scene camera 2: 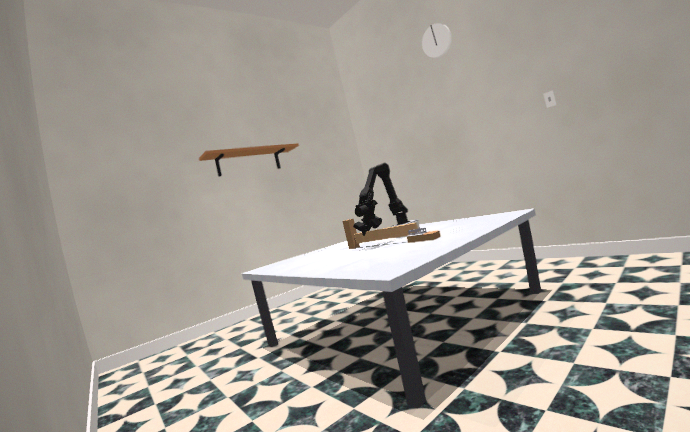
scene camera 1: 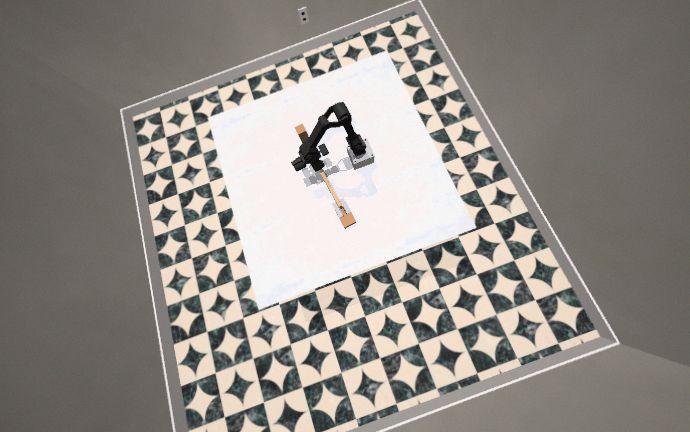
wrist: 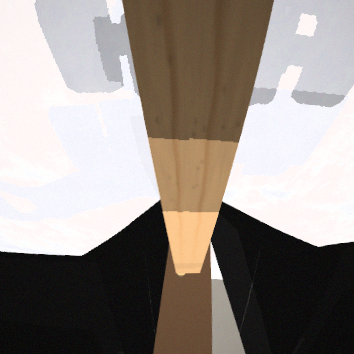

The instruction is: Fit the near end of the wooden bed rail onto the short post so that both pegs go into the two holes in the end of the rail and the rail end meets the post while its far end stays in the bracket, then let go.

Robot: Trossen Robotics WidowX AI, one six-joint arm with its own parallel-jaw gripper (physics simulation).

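Places are measured from the arm's base along level axes (x right, y up, z back), in metres.
Pixels of known places: gripper, fingertip midpoint: (scene camera 2: 365, 235) (wrist: 187, 206); arm's base at its link origin: (scene camera 2: 403, 223) (scene camera 1: 359, 149).
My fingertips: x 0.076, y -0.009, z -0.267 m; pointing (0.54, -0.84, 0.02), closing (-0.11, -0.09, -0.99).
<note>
For each thing: its middle in the pictures, then the offset to it from my fingertips. "*": a spot on its surface instead. Level surfaces: height alone.
- wooden rail at the middle of its body: (scene camera 2: 384, 233) (scene camera 1: 323, 175) dx -0.144, dy -0.008, dz +0.022 m
- bracket at the middle of its body: (scene camera 2: 417, 233) (scene camera 1: 341, 207) dx -0.358, dy -0.034, dz +0.054 m
- short post at a spot on its surface: (wrist: 182, 315) * dx +0.087, dy +0.047, dz -0.012 m
- flat wooden block at the middle of its body: (scene camera 2: 423, 236) (scene camera 1: 344, 213) dx -0.388, dy -0.053, dz +0.059 m
- white table at its surface level: dy -0.071 m
The wooden rail (scene camera 1: 332, 189) (scene camera 2: 387, 233) (wrist: 192, 175) stands on edge and runs from the gripper to the bracket (scene camera 2: 417, 231), where its far end sits. The short post (scene camera 1: 300, 130) (scene camera 2: 349, 234) (wrist: 182, 315) stands upright at the rail's near end. In the wrist view the rail end overlaps the post face, with a sliver of one pale peg at its lower edge. The holes are hidden. Whether the end fully meets the post cannot be told. My gripper (scene camera 1: 316, 165) (scene camera 2: 362, 231) (wrist: 187, 206) is shut on the rail close to its near end.
A flat wooden block (scene camera 1: 348, 220) (scene camera 2: 425, 236) lies at the bracket end of the rail. The arm's grey base (scene camera 1: 362, 157) stands on the white table (scene camera 1: 407, 203) (scene camera 2: 315, 267), to one side of the rail. A shelf (scene camera 2: 249, 151) hangs on the wall.
</note>
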